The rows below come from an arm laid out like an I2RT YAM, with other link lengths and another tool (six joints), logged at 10 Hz.
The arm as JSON. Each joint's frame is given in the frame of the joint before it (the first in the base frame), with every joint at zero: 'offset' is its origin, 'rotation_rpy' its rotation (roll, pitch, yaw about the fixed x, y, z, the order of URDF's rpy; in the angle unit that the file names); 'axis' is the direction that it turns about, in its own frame. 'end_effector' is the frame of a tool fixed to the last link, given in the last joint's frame.
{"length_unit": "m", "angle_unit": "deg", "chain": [
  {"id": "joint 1", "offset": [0.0, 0.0, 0.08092], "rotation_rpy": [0.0, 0.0, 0.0], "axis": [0.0, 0.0, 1.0]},
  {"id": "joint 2", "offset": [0.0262, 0.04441, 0.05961], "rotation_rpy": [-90.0, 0.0, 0.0], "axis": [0.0, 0.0, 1.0]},
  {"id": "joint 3", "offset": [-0.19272, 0.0, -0.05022], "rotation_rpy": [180.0, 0.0, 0.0], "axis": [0.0, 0.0, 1.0]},
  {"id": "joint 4", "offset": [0.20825, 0.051, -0.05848], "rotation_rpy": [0.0, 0.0, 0.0], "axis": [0.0, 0.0, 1.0]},
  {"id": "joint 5", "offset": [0.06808, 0.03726, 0.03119], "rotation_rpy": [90.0, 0.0, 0.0], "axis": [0.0, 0.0, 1.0]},
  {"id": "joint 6", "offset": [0.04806, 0.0, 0.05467], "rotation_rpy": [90.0, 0.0, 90.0], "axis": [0.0, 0.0, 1.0]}
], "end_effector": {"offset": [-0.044, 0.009, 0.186], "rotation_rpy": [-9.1, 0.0, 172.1]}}
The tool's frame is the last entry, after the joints.
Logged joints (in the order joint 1, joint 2, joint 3, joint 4, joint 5, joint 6), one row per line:
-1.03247 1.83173 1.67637 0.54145 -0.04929 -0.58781
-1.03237 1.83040 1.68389 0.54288 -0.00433 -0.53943
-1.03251 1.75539 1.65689 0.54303 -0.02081 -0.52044
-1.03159 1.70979 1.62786 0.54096 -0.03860 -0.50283
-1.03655 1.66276 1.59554 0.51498 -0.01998 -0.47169
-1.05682 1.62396 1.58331 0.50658 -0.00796 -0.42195
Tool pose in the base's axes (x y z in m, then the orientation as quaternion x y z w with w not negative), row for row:
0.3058 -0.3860 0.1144 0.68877 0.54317 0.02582 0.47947
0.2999 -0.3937 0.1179 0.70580 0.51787 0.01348 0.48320
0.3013 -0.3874 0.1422 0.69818 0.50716 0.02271 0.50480
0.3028 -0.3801 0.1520 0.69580 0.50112 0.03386 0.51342
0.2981 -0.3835 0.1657 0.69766 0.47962 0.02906 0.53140
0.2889 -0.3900 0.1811 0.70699 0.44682 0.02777 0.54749
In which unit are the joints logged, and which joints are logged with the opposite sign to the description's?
The joints are logged in radians. Opposite sign: joint 4.
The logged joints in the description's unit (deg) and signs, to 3 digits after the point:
-59.156 104.950 96.049 -31.023 -2.824 -33.679
-59.150 104.874 96.480 -31.105 -0.248 -30.907
-59.158 100.576 94.933 -31.113 -1.192 -29.819
-59.106 97.964 93.270 -30.995 -2.212 -28.810
-59.390 95.269 91.418 -29.506 -1.145 -27.026
-60.551 93.046 90.717 -29.025 -0.456 -24.176

